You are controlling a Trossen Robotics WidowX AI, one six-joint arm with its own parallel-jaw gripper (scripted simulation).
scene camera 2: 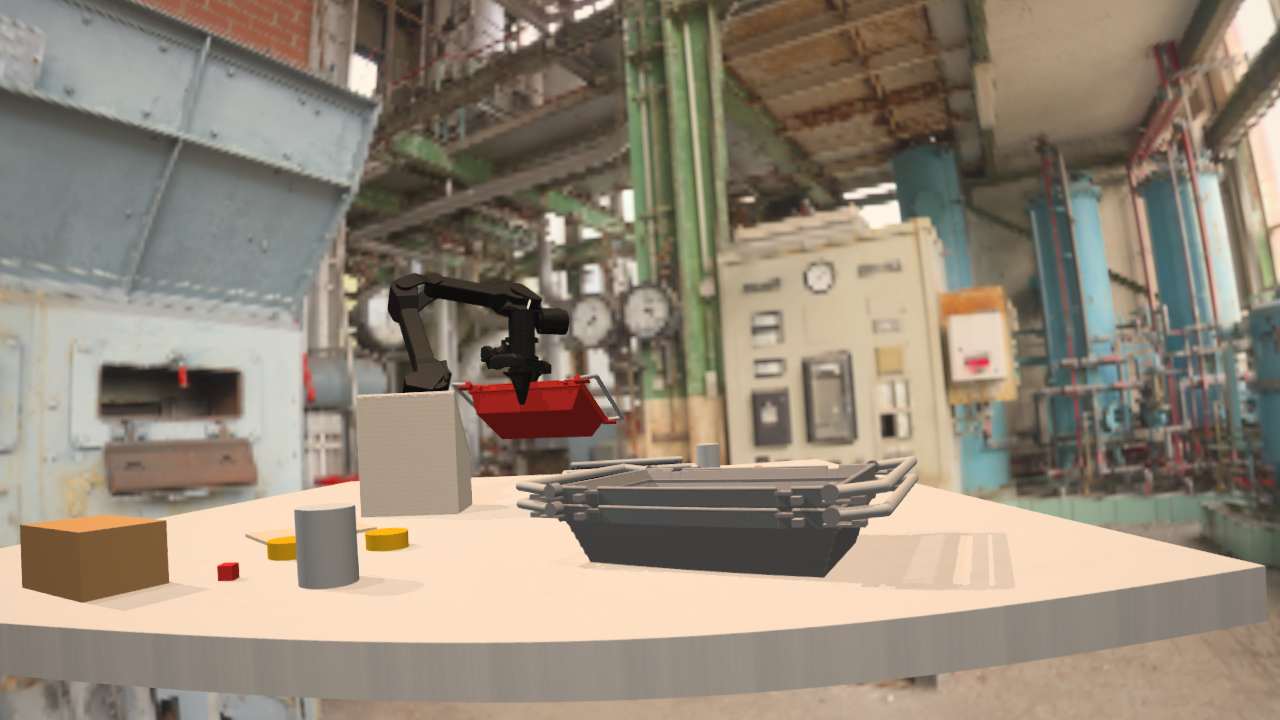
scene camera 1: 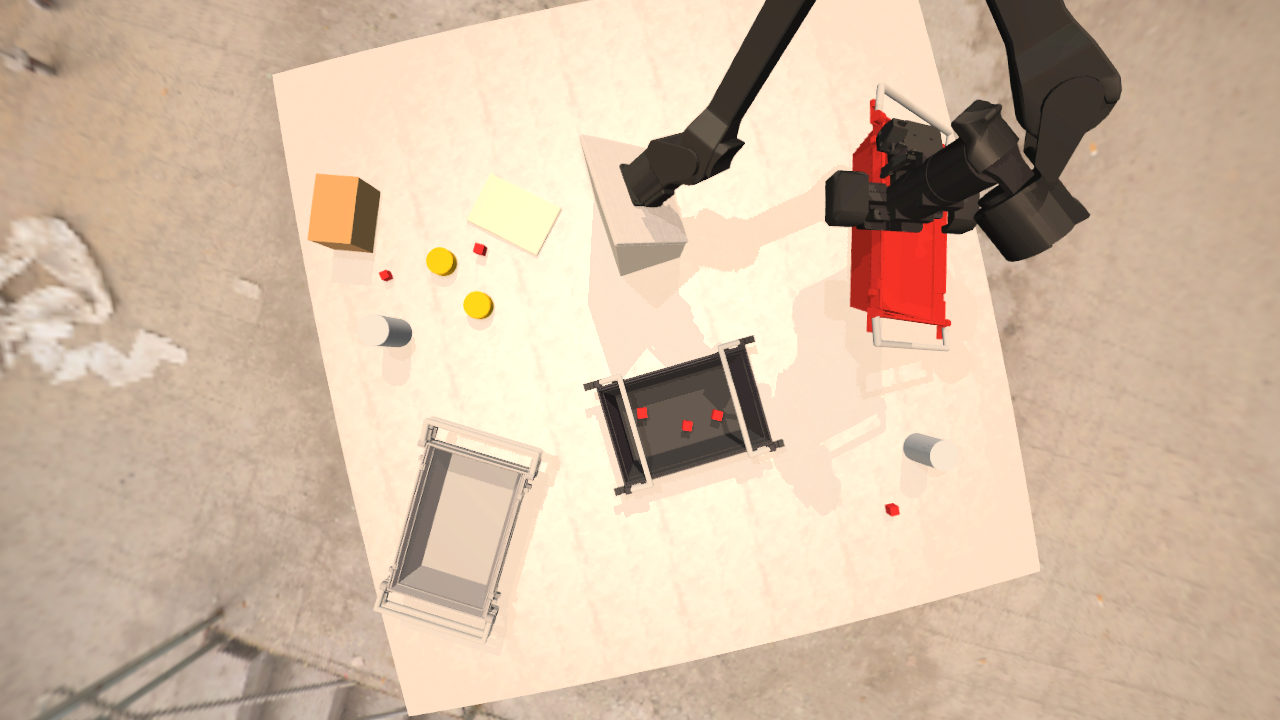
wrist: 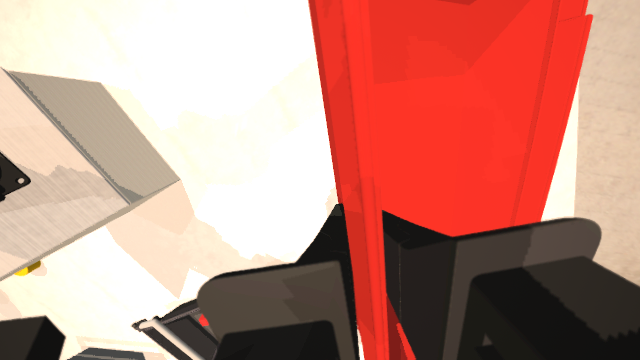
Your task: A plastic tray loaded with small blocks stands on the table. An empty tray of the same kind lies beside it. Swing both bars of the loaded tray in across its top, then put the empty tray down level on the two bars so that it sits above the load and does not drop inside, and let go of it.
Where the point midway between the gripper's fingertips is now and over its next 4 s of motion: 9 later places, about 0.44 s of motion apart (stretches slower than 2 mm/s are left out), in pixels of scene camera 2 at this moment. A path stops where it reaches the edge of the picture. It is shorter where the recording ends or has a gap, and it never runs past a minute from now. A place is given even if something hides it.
The gripper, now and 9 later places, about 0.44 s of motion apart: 523, 404; 536, 406; 555, 405; 572, 404; 584, 401; 592, 399; 594, 398; 592, 398; 593, 396; 596, 401
